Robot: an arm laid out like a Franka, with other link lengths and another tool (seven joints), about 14 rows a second.
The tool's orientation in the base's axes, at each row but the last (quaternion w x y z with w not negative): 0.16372, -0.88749, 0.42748, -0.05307; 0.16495, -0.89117, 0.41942, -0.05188; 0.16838, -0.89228, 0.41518, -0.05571; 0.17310, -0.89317, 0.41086, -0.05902; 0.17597, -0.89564, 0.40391, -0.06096; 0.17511, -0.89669, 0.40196, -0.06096; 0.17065, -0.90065, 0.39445, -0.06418
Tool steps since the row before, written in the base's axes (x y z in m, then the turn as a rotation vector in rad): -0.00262, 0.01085, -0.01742, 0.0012, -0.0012, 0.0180; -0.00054, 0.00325, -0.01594, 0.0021, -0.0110, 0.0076; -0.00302, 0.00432, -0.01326, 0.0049, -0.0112, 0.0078; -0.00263, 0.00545, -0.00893, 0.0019, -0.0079, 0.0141; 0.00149, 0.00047, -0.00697, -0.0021, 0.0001, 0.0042; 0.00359, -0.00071, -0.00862, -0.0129, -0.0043, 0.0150; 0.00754, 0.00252, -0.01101, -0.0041, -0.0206, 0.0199
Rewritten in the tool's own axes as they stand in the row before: -0.00927, 0.00149, 0.01844, 0.0009, -0.0062, -0.0169; -0.00210, 0.00384, 0.01568, 0.0094, 0.0024, -0.0094; -0.00471, 0.00419, 0.01280, 0.0114, 0.0005, -0.0090; -0.00551, 0.00179, 0.00910, 0.0067, -0.0016, -0.0147; 0.00087, 0.00121, 0.00699, -0.0016, -0.0001, -0.0044; 0.00320, 0.00106, 0.00874, -0.0059, 0.0062, -0.0183; 0.00350, -0.00284, 0.01281, 0.0119, 0.0087, -0.0249
